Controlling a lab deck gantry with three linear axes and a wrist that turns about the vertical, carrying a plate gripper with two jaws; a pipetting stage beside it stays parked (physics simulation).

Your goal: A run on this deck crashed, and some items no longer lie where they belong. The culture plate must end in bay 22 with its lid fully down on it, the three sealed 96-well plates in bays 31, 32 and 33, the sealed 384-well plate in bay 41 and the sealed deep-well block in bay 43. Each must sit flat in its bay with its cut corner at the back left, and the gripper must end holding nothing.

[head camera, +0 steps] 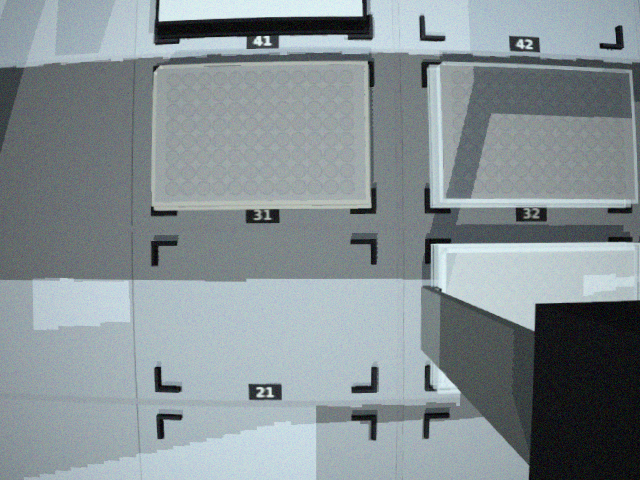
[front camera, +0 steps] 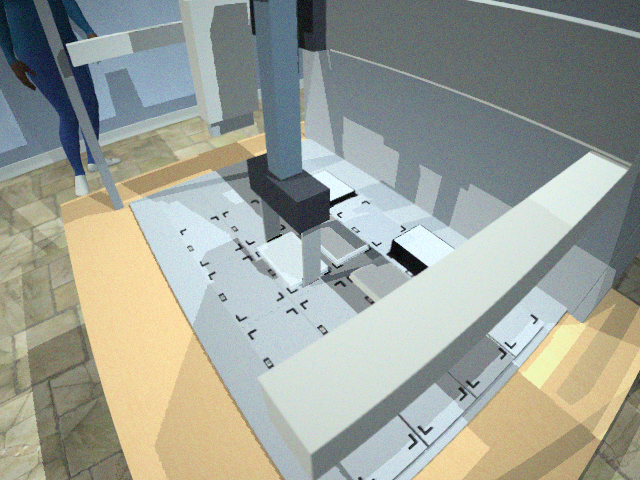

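Where they show: gripper, fingertip midpoint: (front camera: 291, 258); robot's base at its link origin: (front camera: 181, 232).
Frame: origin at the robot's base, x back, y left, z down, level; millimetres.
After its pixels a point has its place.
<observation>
The culture plate (front camera: 283, 255) @[x -216, y 139, z -17 mm] (head camera: 491, 271) @[x -195, y 177, z -17 mm] lies flat in bay 22 under a pale cover; the lid's fit cannot be judged. My gripper (front camera: 291, 261) @[x -228, y 150, z -11 mm] is lengthwise over it, jaw tips low at its two short ends; whether they press on it cannot be told. One jaw crosses the plate's front left in the head view. A beige sealed 96-well plate (head camera: 261, 134) @[x -66, y 255, z -14 mm] is in bay 31, another sealed plate (front camera: 343, 240) @[x -251, y 264, z -14 mm] (head camera: 547, 155) @[x -231, y 244, z -14 mm] in bay 32. A third plate (front camera: 379, 279) @[x -375, y 249, z -14 mm], partly hidden, is in bay 33. The black 384-well plate (front camera: 336, 187) @[x -88, y 376, z -14 mm] (head camera: 261, 10) @[x -65, y 329, z -14 mm] is in bay 41, the deep-well block (front camera: 421, 245) @[x -377, y 358, z -42 mm] in bay 43.
A long pale beam (front camera: 439, 320) @[x -627, y -21, z -400 mm] crosses the front view and hides part of the deck. Bay 21 (head camera: 265, 330) @[x -65, y 142, z 0 mm] and bay 42 (head camera: 522, 23) @[x -227, y 332, z 0 mm] show corner marks. A dark gantry column stands above the gripper. A person (front camera: 51, 77) stands at the back left, beyond the table.
</observation>
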